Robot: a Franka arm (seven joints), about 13 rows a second.
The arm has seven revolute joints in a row. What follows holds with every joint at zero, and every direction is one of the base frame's. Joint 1 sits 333 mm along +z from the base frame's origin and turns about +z. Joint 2 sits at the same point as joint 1 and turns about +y. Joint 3 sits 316 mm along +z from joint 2 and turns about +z. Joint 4 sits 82.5 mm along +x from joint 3 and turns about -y. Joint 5 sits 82.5 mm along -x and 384 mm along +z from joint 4 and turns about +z. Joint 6 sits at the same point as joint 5 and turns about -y. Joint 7 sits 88 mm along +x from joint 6 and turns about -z. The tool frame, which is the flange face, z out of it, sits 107 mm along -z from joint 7; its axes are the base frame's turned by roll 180, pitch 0 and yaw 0 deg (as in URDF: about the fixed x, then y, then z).
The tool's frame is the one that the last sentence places.
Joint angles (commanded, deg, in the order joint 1, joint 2, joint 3, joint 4, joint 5, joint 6, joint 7), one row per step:
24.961 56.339 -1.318 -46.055 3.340 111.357 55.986
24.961 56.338 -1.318 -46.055 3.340 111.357 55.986
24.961 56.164 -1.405 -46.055 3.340 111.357 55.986
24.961 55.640 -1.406 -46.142 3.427 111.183 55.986
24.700 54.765 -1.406 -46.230 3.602 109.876 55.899
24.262 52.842 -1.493 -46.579 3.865 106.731 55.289
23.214 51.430 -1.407 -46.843 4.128 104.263 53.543
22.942 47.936 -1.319 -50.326 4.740 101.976 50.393
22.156 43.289 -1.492 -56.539 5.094 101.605 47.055
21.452 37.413 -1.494 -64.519 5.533 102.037 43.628
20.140 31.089 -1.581 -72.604 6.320 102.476 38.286
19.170 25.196 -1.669 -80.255 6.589 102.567 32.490
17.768 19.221 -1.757 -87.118 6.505 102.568 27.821
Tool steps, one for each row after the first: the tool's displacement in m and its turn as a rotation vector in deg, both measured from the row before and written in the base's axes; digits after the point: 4 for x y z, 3 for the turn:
0.0000 0.0000 0.0000 0.000 -0.001 0.000
0.0002 -0.0006 0.0025 0.008 -0.188 -0.048
-0.0006 -0.0002 0.0063 0.193 -0.202 -0.014
-0.0010 -0.0041 0.0091 -0.040 0.546 -0.159
-0.0038 -0.0085 0.0182 -0.464 1.478 0.198
-0.0001 -0.0144 0.0130 -0.320 1.205 0.812
-0.0107 -0.0070 0.0142 -0.342 2.118 2.901
-0.0102 -0.0174 0.0092 -0.490 1.645 2.280
-0.0169 -0.0170 0.0104 -0.052 1.496 2.462
-0.0186 -0.0253 0.0132 0.554 1.110 3.604
-0.0225 -0.0216 0.0084 0.187 1.226 4.540
-0.0225 -0.0260 0.0131 0.178 0.493 3.100

